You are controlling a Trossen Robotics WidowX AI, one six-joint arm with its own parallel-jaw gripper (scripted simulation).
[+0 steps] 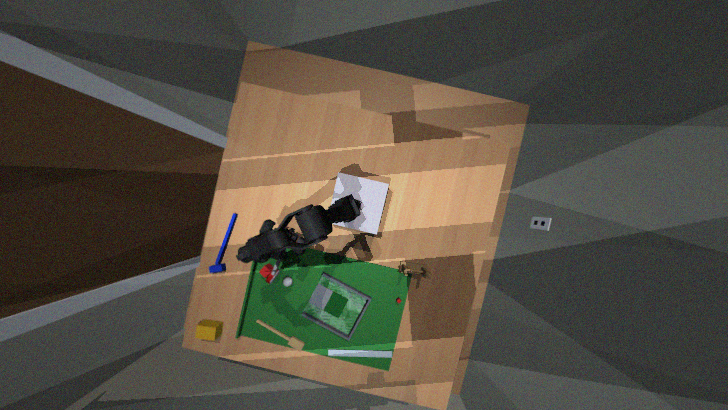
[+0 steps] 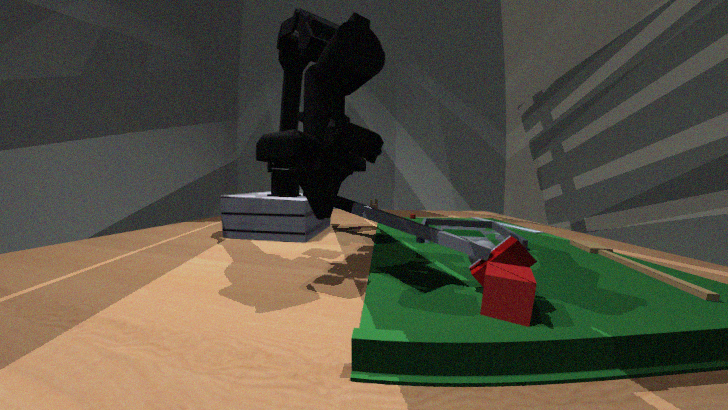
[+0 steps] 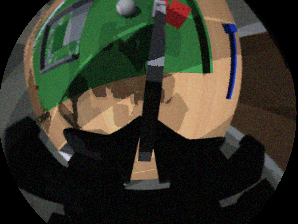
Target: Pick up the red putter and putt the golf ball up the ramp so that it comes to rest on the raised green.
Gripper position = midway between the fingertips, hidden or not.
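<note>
My gripper (image 2: 323,218) is carrying a red putter, and the same gripper can be seen in image 3 (image 3: 146,119). There is a red cube (image 2: 509,290) that I can see too.
</note>
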